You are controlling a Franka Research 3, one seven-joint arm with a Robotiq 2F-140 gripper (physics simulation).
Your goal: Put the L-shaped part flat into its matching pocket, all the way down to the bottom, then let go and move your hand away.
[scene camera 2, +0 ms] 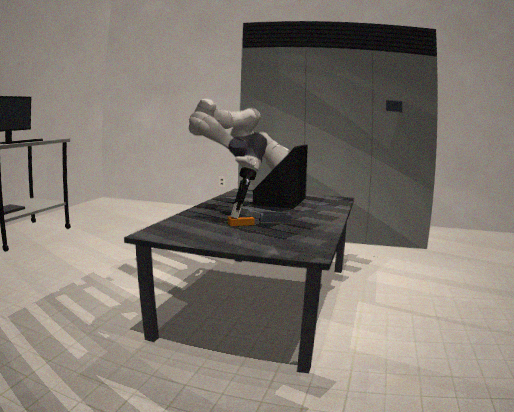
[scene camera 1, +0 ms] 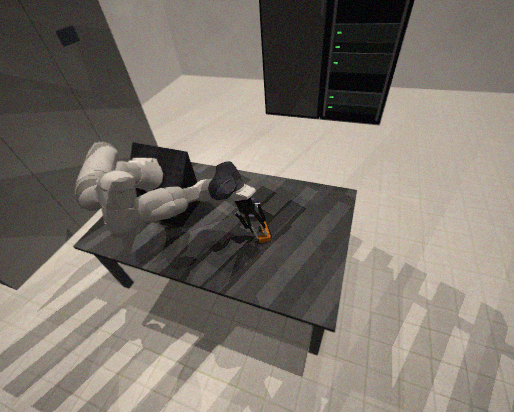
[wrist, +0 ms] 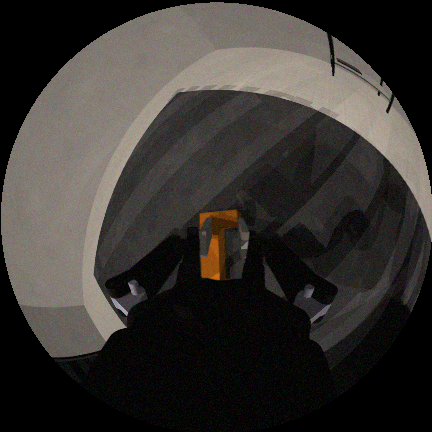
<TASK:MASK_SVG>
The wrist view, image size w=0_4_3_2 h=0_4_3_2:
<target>my gripper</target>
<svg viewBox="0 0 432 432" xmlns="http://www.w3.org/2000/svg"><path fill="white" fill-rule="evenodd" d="M105 281L104 285L118 313L126 317L127 325L125 328L118 329L110 334L87 370L80 385L95 397L117 410L145 422L187 432L245 432L293 420L337 397L333 378L323 350L316 341L309 339L310 323L318 323L322 319L337 293L337 287L315 274L278 237L268 236L267 240L264 240L254 230L248 230L243 217L238 217L237 226L240 258L245 258L241 278L217 280L200 277L199 257L207 256L211 240L211 217L206 217L200 229L196 226L186 228L186 238L180 239L180 236L176 234L168 236L128 270ZM179 262L176 282L173 287L156 294ZM262 257L265 257L266 263L287 300L266 289Z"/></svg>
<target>orange L-shaped part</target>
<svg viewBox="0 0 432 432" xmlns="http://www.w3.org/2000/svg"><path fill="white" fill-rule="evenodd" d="M237 209L199 213L199 229L205 218L211 217L211 240L207 256L200 257L201 277L217 280L225 279L224 228L236 228L238 226L238 217L241 217L241 212Z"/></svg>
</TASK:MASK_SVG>
